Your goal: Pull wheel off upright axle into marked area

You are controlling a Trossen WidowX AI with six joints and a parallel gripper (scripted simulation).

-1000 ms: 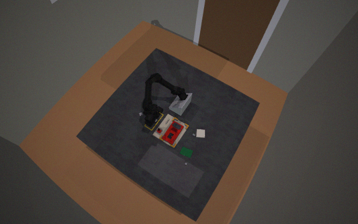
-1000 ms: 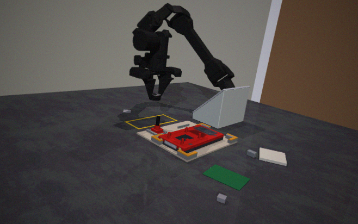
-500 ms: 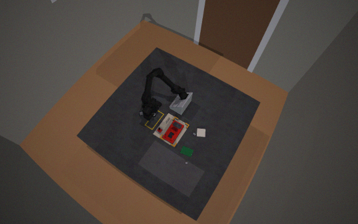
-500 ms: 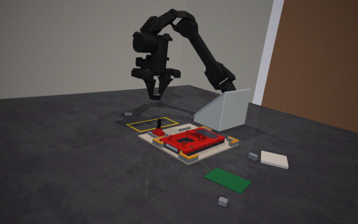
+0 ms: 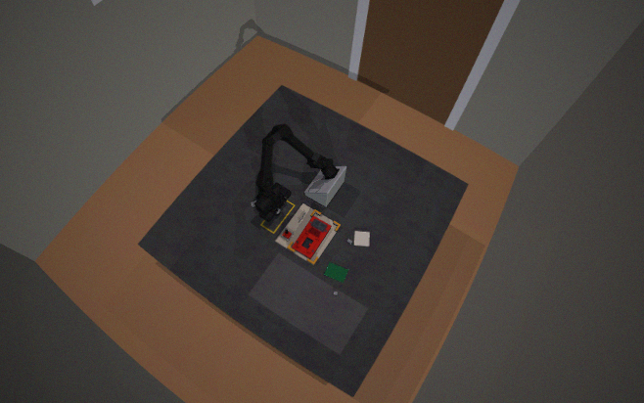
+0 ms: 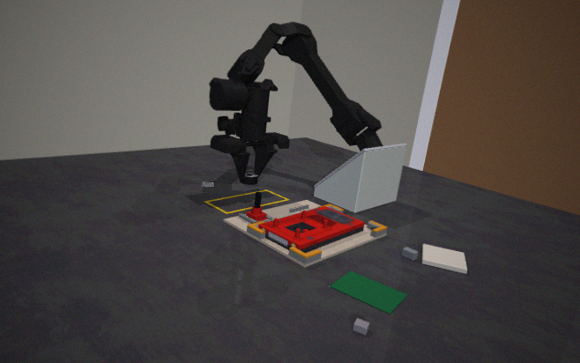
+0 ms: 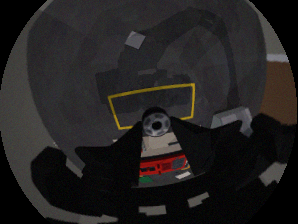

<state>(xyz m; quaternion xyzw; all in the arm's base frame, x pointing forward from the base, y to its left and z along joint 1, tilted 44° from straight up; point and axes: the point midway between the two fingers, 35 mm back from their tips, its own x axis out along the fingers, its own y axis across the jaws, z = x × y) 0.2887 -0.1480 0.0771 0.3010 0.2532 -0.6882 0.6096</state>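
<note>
Now: gripper tip right at the dark wheel. From my gripper tip the other things lie so: green pad: 400 mm to the left, 130 mm ahead, 50 mm below; beige tile: 430 mm to the left, 90 mm behind, 50 mm below; black axle: 90 mm to the left, 70 mm ahead, 20 mm below.
</note>
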